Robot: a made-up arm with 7 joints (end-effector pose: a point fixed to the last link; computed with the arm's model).
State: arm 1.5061 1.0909 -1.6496 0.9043 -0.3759 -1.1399 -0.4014
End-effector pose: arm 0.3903 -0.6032 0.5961 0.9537 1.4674 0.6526
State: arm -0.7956 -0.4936 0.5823 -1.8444 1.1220 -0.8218 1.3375
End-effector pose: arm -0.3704 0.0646 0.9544 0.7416 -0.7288 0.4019
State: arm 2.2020 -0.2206 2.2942 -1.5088 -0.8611 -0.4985 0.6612
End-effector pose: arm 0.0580 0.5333 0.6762 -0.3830 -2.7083 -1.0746
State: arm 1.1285 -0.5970 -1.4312 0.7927 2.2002 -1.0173 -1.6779
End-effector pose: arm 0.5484 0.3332 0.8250 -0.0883 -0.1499 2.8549
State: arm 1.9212 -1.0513 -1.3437 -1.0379 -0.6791 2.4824 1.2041
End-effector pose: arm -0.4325 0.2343 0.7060 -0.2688 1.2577 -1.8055
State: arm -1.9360 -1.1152 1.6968 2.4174 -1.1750 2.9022 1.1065
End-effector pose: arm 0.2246 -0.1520 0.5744 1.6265 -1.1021 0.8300
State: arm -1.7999 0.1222 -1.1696 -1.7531 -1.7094 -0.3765 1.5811
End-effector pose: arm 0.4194 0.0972 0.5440 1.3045 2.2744 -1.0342
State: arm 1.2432 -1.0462 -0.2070 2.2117 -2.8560 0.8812 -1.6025
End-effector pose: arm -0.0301 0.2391 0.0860 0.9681 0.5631 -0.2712
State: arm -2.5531 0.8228 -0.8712 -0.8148 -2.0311 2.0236 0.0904
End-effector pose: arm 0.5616 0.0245 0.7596 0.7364 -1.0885 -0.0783
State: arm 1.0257 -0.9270 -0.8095 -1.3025 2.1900 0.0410 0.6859
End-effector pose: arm -0.2113 0.4998 0.9400 -0.1229 0.9660 2.2810
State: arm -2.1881 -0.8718 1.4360 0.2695 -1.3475 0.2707 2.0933
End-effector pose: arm -0.3281 -0.4848 1.0256 -1.1585 1.8767 1.9123
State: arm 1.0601 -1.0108 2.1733 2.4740 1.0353 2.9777 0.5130
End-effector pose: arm -0.1421 -0.0058 0.5306 1.1382 1.7138 0.7050
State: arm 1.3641 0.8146 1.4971 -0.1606 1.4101 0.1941 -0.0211
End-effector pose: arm -0.2070 -0.6804 0.9562 0.0385 0.1735 -1.7955
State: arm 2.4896 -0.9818 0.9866 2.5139 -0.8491 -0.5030 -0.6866
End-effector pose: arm -0.2127 -0.1627 0.2338 1.9291 0.6755 0.1281
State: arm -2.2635 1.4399 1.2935 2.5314 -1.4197 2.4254 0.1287
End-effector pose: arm 0.2958 -0.0720 0.3672 -1.2195 1.1538 0.4206
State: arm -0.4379 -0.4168 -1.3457 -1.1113 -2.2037 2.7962 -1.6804
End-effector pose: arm 0.3002 0.2185 0.8187 0.4290 -0.8487 -0.1014
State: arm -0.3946 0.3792 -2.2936 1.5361 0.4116 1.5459 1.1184
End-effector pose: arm -0.6168 -0.0987 0.6198 -0.2244 2.3342 1.7103
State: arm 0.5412 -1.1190 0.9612 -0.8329 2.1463 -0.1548 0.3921
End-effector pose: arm 0.5205 0.1402 1.0382 -1.3901 -0.2665 -2.4415
